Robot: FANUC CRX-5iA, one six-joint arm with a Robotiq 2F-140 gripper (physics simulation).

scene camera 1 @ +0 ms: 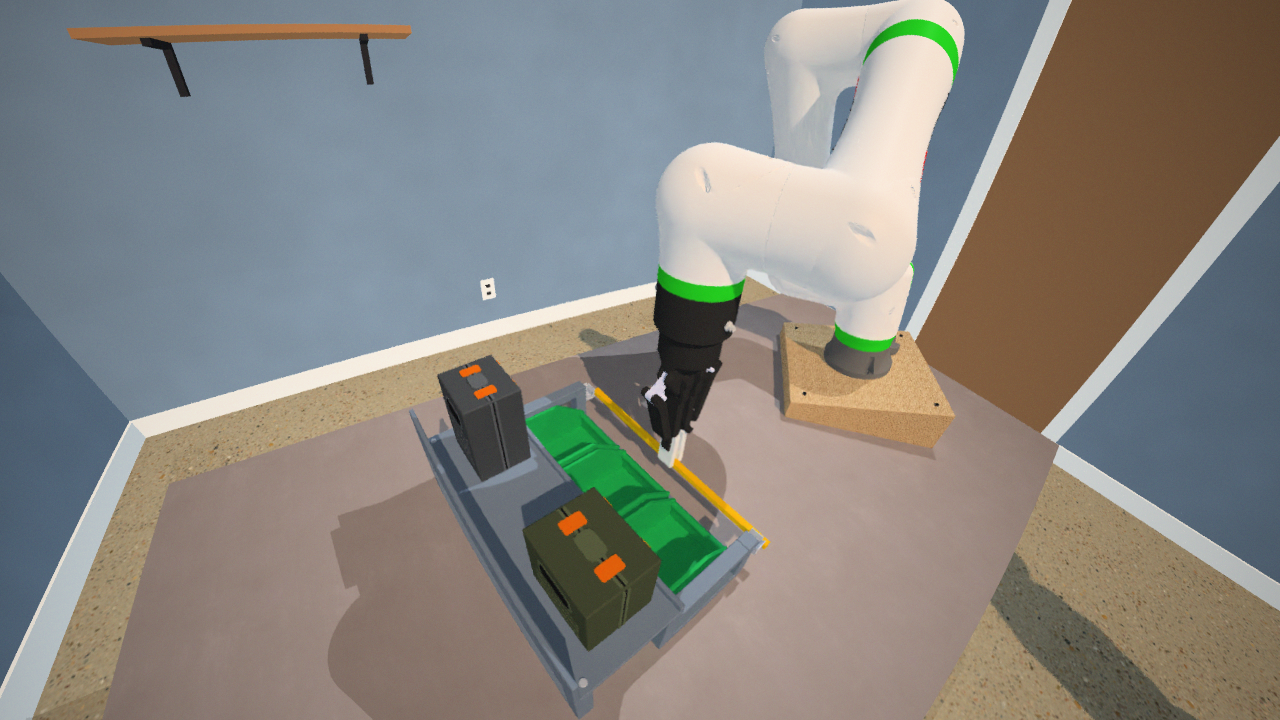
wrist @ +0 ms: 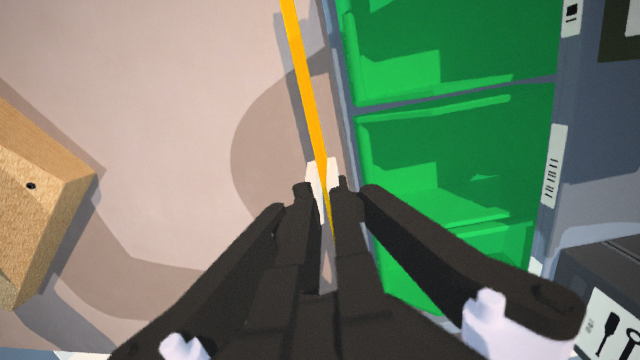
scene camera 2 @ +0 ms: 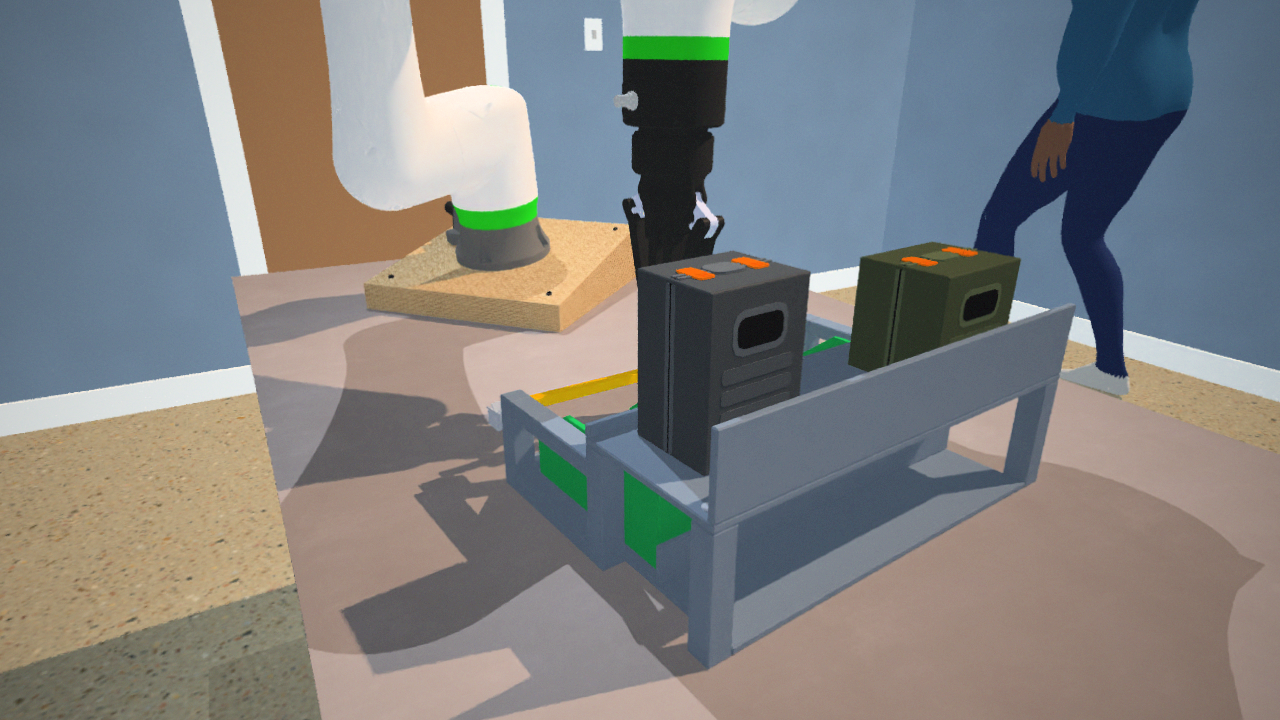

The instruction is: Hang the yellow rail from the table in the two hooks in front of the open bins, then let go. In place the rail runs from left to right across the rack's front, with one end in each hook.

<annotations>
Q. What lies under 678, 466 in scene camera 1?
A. A yellow rail.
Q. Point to a yellow rail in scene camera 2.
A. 567, 393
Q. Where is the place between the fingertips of my gripper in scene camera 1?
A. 669, 458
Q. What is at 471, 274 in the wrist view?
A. My gripper.
</annotations>
